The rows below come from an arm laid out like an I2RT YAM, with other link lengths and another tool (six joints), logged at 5 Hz.
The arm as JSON. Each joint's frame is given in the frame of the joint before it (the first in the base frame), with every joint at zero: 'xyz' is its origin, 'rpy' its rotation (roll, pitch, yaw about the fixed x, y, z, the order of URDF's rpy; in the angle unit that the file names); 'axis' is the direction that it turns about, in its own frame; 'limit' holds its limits. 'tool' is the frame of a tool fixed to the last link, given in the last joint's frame.
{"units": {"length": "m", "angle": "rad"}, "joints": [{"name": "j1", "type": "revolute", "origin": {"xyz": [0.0, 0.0, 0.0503], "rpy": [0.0, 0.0, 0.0]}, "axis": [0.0, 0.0, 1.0], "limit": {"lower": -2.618, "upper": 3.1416}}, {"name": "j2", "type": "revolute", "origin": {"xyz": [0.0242, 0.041, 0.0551], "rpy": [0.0, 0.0, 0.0]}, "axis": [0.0, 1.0, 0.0], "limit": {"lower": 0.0, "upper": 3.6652}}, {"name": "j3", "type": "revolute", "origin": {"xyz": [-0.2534, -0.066, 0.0], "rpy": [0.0, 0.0, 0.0]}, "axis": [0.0, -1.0, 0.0], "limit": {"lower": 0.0, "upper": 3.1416}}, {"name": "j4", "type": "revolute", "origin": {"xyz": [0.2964, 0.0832, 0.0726], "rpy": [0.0, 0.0, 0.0]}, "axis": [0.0, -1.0, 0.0], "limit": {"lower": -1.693, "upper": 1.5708}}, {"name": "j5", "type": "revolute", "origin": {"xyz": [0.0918, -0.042, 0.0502], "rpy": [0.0, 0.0, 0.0]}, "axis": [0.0, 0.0, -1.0], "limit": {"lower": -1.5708, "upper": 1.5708}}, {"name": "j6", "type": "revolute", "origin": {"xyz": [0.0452, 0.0, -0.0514], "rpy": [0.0, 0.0, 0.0]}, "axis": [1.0, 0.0, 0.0], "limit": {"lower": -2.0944, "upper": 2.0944}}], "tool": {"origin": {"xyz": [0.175, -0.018, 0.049], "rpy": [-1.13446, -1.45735, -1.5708]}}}
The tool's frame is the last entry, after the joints.
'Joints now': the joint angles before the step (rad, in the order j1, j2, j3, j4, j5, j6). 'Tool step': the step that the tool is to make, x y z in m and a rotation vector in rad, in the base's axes. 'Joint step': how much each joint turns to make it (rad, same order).
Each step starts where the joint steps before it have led.
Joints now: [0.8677 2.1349 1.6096 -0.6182 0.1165 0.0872]
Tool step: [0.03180 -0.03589 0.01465 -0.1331 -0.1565 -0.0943]
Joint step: [-0.0004 0.0001 0.0001 -0.0004 0.2259 0.0004]
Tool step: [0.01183 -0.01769 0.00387 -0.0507 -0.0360 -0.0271]
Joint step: [-0.0153 -0.0001 -0.0001 -0.0095 0.0599 -0.0150]
